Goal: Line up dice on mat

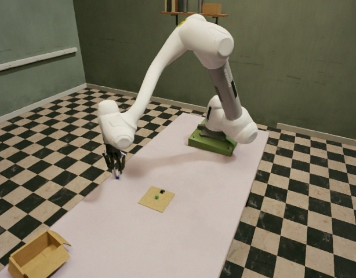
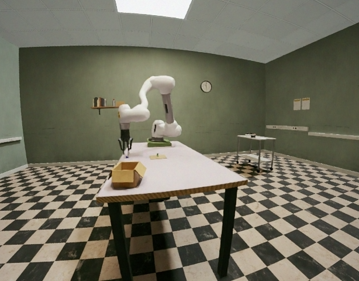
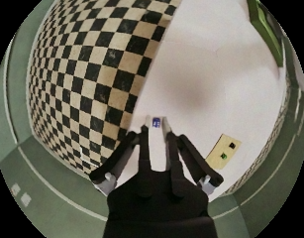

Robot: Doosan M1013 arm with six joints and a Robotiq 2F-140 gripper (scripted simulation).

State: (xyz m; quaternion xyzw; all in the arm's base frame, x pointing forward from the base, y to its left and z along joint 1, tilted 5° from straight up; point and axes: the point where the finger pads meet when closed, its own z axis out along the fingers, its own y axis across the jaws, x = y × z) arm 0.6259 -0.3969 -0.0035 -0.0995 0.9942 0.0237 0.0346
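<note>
Now: hand 30 mm above the blue die. The rest, counted from my hand: green die (270 mm to the left, 60 mm ahead, 20 mm below); black die (280 mm to the left, 20 mm below, 10 mm ahead); yellow mat (270 mm to the left, 60 mm ahead, 30 mm below).
</note>
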